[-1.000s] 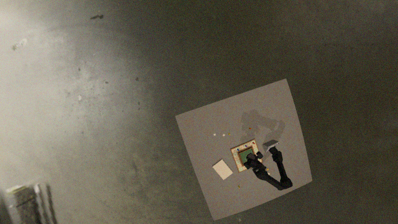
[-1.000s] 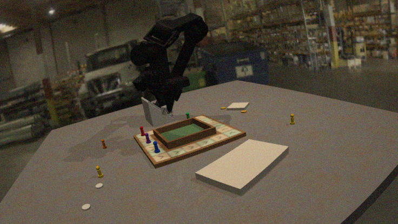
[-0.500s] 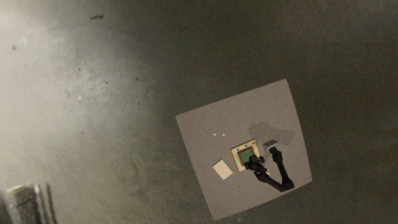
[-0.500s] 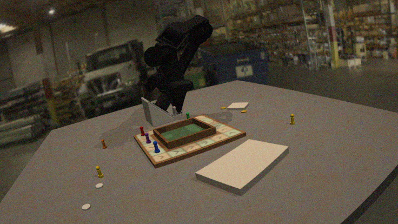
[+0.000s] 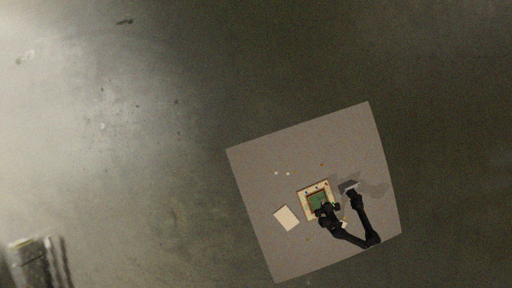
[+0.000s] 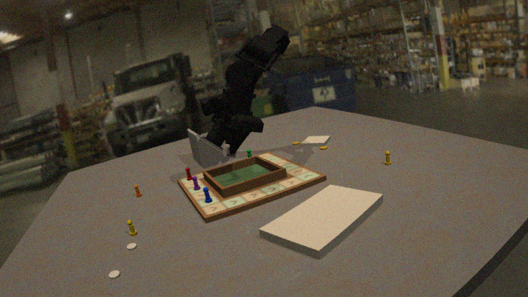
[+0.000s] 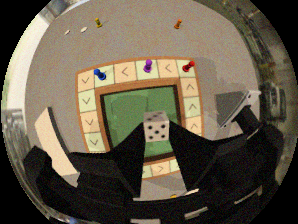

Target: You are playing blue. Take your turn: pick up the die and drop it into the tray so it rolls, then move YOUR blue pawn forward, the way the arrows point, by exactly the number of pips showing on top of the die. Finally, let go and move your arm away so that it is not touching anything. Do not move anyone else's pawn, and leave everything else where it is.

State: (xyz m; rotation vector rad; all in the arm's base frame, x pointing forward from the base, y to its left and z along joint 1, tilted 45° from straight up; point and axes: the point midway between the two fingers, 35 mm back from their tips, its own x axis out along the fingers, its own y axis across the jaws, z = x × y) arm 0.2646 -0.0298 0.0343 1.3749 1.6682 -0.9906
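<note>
The blue pawn is 90 mm ahead of my gripper tip, 90 mm to the right of it and 50 mm below it. Round my gripper tip: green pawn (110 mm behind, 80 mm to the left, 50 mm below); then purple pawn (100 mm to the right, 50 mm below); then white die (right at my gripper tip).
</note>
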